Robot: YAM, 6 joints.
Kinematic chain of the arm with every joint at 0, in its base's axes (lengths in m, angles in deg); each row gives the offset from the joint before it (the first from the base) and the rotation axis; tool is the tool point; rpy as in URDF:
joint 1: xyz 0 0 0.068 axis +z
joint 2: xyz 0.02 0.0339 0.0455 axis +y
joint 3: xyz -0.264 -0.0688 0 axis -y
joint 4: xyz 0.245 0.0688 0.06 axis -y
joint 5: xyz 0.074 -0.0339 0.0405 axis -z
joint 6: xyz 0.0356 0 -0.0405 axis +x
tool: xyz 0 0 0 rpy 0 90 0
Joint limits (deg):
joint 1: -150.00..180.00
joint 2: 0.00..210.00
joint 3: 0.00..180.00
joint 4: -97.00..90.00
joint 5: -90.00..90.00
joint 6: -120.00..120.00
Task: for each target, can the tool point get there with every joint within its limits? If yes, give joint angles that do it. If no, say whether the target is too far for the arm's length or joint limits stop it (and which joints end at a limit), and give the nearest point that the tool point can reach.
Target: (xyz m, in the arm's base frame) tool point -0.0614 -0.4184 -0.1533
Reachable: yes | joints -102.01 171.72 102.55 -22.28 -49.35 40.17
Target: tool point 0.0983 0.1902 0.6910
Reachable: yes | joints 66.44 107.22 153.76 48.58 23.35 -41.07
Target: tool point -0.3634 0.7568 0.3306
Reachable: no: too far | nearest point -0.2705 0.5634 0.2738 | short by 0.222 m
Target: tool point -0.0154 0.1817 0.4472
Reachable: yes | joints 98.38 64.39 90.97 -65.46 18.38 -1.54
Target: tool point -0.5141 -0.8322 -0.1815
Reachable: no: too far | nearest point -0.3249 -0.5259 -0.0706 | short by 0.377 m
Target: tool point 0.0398 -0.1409 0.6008
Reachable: yes | joints 93.18 48.14 138.94 -59.55 63.85 -43.67
